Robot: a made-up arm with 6 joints. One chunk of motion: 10 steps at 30 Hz.
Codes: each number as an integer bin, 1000 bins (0 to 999) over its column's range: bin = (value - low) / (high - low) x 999, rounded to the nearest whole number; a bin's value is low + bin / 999 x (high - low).
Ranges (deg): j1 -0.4..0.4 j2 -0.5..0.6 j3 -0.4..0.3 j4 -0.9..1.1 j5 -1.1..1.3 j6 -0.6..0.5
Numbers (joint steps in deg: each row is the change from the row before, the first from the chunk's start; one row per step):
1: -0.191 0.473 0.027 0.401 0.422 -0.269
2: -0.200 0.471 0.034 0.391 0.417 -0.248
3: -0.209 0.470 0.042 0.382 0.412 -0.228
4: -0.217 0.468 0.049 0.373 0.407 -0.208
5: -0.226 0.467 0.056 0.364 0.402 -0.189
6: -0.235 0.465 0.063 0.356 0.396 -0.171
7: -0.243 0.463 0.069 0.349 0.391 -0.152
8: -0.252 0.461 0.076 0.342 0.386 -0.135
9: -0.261 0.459 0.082 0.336 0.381 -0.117
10: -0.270 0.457 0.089 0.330 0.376 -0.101
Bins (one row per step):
1: 261 884 609 650 634 301
2: 250 882 619 645 631 320
3: 239 881 631 640 629 338
4: 229 879 641 636 627 356
5: 217 878 651 631 625 373
6: 206 876 661 627 623 390
7: 196 875 669 624 621 407
8: 185 873 679 620 619 422
9: 174 871 688 617 616 439
10: 162 869 698 614 614 453

